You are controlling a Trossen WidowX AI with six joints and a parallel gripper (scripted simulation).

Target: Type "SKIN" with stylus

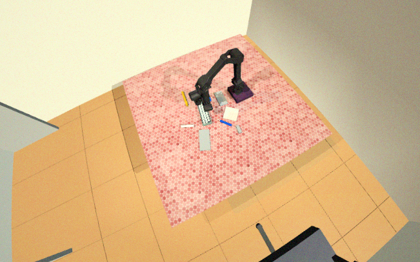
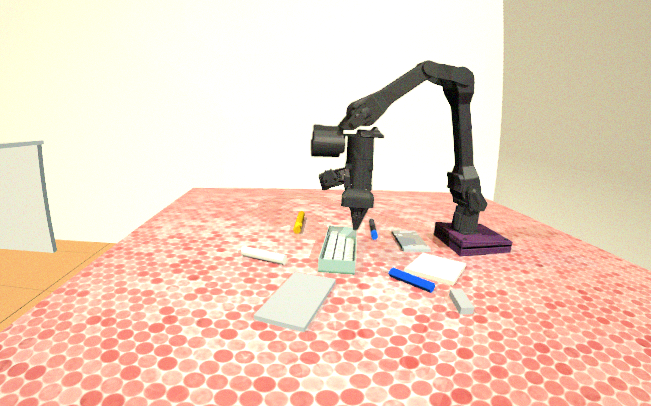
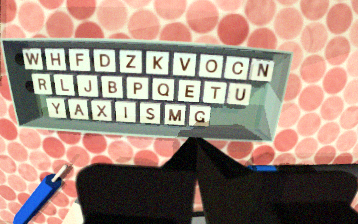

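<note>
My gripper tip is now 20 mm past the stylus, 170 mm to the right of it and 30 mm above it. The rest, counted from my gripper tip: white pad 120 mm behind, 160 mm to the left, 40 mm below; then yellow marker 80 mm ahead, 190 mm to the right, 30 mm below; then blue-and-black pen 80 mm behind, 70 mm to the right, 30 mm below.
</note>
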